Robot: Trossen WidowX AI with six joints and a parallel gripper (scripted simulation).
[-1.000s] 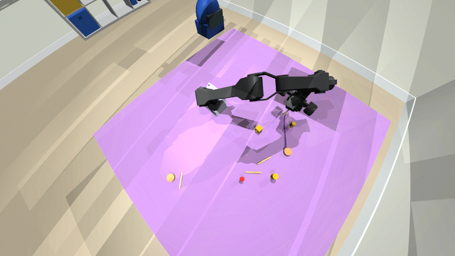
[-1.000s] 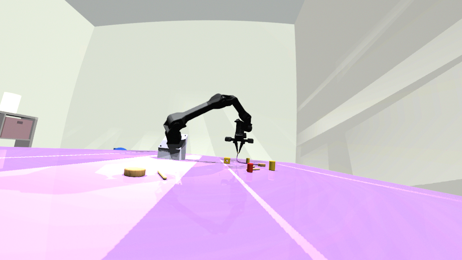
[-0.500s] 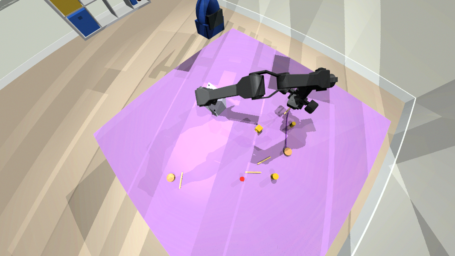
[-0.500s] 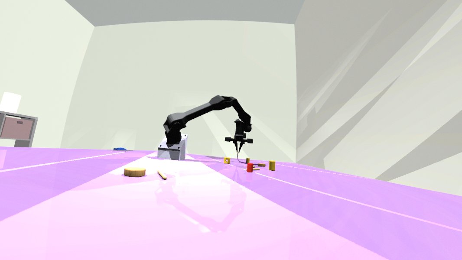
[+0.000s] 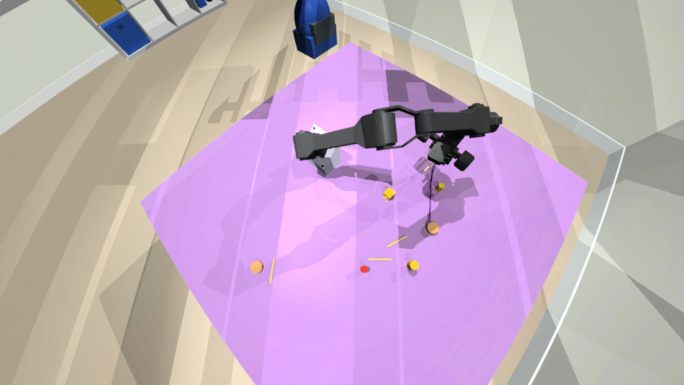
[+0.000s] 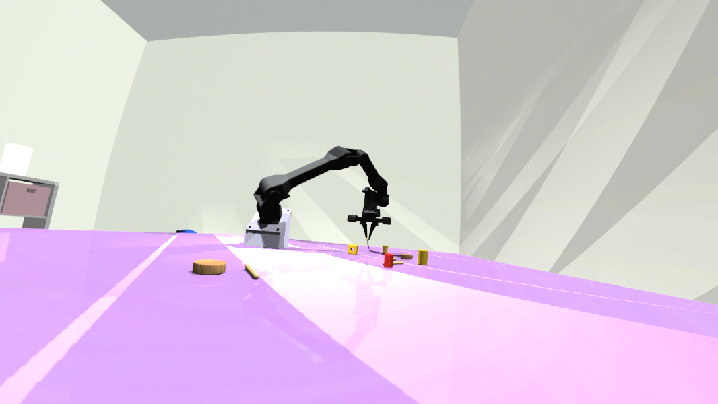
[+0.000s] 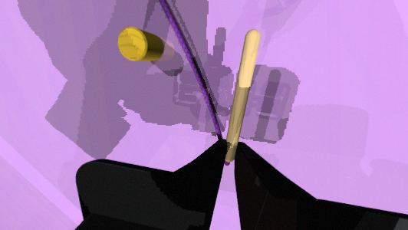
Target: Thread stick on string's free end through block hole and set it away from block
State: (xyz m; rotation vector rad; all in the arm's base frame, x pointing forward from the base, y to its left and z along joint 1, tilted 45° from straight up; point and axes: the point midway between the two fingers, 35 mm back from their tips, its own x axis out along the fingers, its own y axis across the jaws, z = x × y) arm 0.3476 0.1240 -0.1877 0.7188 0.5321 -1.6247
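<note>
The yellow wooden block lies 200 mm to the right of my gripper tip, 70 mm behind it and 30 mm below it. Round my gripper tip: thin stick (10 mm to the right); then red piece (450 mm to the right, 30 mm below).
</note>
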